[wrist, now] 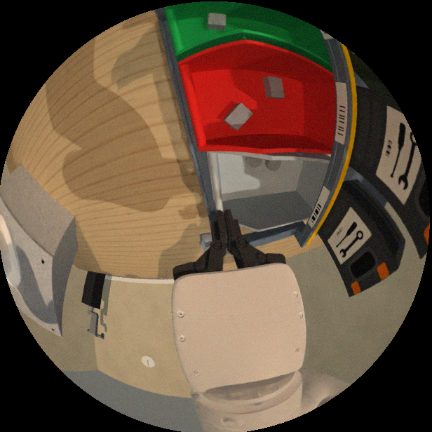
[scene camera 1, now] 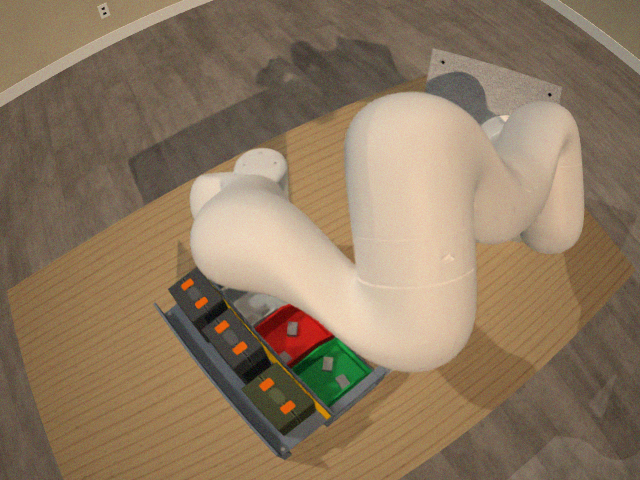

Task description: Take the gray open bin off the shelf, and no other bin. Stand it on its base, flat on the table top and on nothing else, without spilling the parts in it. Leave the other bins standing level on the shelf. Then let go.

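Observation:
The gray open bin [wrist: 278, 189] [scene camera 1: 251, 308] sits on the shelf [wrist: 186, 109] [scene camera 1: 207, 356] next to the red bin [wrist: 306, 112] [scene camera 1: 273, 330]. Two round gray parts [wrist: 264, 163] lie at its far wall. In the scene view the arm covers most of it. My gripper [wrist: 224, 213] is shut with nothing between the fingers. Its tips are at the bin's near-left corner, by the left wall's rim. I cannot tell whether they touch it. The arm hides the gripper in the scene view.
A green bin [wrist: 250, 28] [scene camera 1: 310, 374] with small blocks stands beyond the red one. Three dark closed toolboxes [scene camera 1: 196, 296] [scene camera 1: 232, 341] [scene camera 1: 279, 397] fill the shelf's other row behind a yellow strip [wrist: 349, 120]. The wooden table [scene camera 1: 103, 335] [wrist: 100, 120] lies left of the shelf.

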